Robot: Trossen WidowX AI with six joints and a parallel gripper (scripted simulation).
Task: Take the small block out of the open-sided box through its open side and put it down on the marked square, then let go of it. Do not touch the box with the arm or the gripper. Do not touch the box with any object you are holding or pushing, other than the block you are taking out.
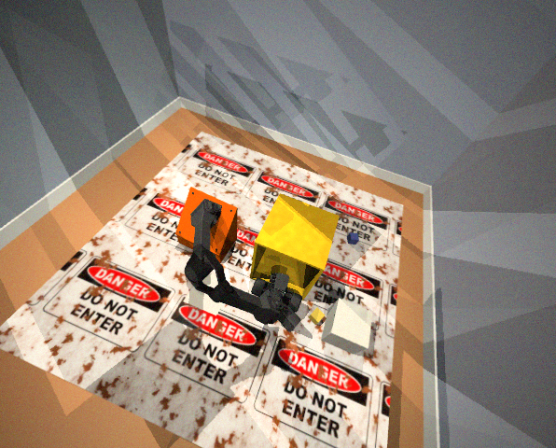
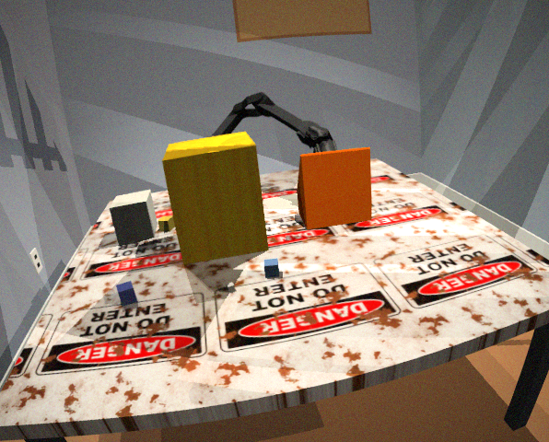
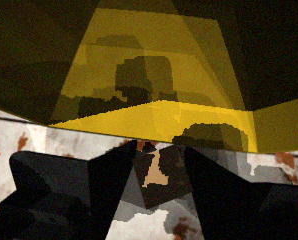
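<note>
Now: gripper tip 250 mm past the pale grey patch, 120 mm to the left of it and 20 mm above it. Also, from my gripper tip: small yellow block: 180 mm ahead, 30 mm to the right; then small brown block: 20 mm to the right; then light blue block: 380 mm to the left, 130 mm behind, 10 mm below.
</note>
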